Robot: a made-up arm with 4 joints. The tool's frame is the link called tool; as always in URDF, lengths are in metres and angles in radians.
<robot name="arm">
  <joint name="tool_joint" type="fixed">
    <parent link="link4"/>
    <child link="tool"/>
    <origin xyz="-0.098 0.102 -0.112"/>
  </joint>
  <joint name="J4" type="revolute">
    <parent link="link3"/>
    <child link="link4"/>
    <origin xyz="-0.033 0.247 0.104"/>
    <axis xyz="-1 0 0"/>
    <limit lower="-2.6" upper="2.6"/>
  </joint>
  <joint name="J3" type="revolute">
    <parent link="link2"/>
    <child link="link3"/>
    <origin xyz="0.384 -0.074 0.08"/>
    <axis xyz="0 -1 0"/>
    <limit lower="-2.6" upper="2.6"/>
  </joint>
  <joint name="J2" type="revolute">
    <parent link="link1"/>
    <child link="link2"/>
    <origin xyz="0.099 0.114 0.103"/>
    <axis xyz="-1 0 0"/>
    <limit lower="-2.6" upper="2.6"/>
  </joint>
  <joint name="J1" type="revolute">
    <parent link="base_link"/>
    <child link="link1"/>
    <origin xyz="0 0 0.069"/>
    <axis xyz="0 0 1"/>
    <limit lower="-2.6" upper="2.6"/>
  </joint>
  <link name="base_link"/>
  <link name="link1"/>
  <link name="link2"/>
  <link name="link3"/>
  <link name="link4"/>
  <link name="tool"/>
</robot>
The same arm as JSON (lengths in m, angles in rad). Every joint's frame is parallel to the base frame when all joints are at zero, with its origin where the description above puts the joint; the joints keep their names.
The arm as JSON. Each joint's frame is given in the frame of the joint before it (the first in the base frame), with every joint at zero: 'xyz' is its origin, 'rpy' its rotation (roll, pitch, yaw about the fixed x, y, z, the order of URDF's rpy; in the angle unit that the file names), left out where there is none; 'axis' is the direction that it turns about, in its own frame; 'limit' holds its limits. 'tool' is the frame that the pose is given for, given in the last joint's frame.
{"units": {"length": "m", "angle": "rad"}, "joints": [{"name": "J1", "type": "revolute", "origin": {"xyz": [0.0, 0.0, 0.069]}, "axis": [0.0, 0.0, 1.0], "limit": {"lower": -2.6, "upper": 2.6}}, {"name": "J2", "type": "revolute", "origin": {"xyz": [0.099, 0.114, 0.103]}, "axis": [-1.0, 0.0, 0.0], "limit": {"lower": -2.6, "upper": 2.6}}, {"name": "J3", "type": "revolute", "origin": {"xyz": [0.384, -0.074, 0.08]}, "axis": [0.0, -1.0, 0.0], "limit": {"lower": -2.6, "upper": 2.6}}, {"name": "J4", "type": "revolute", "origin": {"xyz": [-0.033, 0.247, 0.104]}, "axis": [-1.0, 0.0, 0.0], "limit": {"lower": -2.6, "upper": 2.6}}], "tool": {"origin": {"xyz": [-0.098, 0.102, -0.112]}}}
